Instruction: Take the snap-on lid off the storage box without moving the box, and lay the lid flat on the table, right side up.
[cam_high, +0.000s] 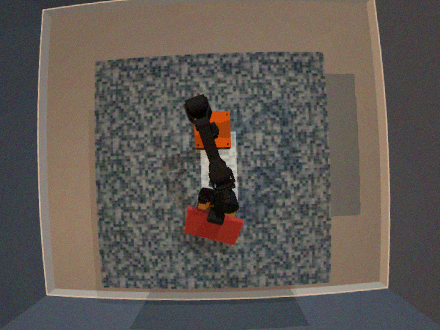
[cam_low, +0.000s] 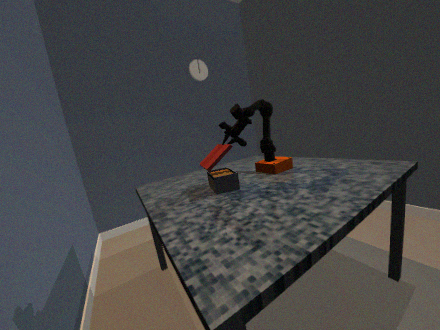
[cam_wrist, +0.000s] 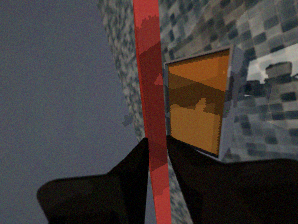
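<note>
The lid lies 70 mm ahead of my gripper tip, 50 mm below it and 10 mm to the right of it. From my gripper tip the other things lie so: storage box 190 mm below, 40 mm ahead.
</note>
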